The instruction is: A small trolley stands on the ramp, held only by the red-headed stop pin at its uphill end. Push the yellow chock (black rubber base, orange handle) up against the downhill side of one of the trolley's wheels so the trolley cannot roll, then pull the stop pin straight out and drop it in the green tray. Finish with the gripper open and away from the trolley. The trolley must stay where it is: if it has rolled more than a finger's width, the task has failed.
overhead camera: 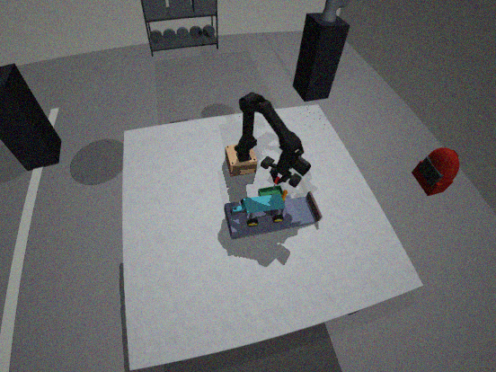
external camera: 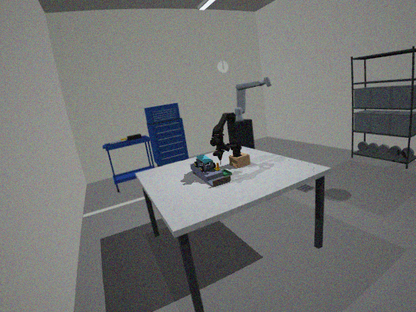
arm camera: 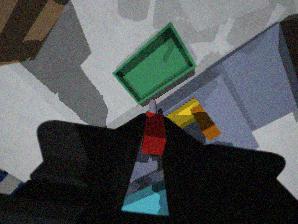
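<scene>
My gripper tip is now right at the red-headed stop pin. The rest, counted from my gripper tip: yellow chock 5 cm below, 5 cm ahead; teal trolley 10 cm to the right, 10 cm ahead, 2 cm below; grey ramp 10 cm to the right, 10 cm ahead, 9 cm below.
</scene>
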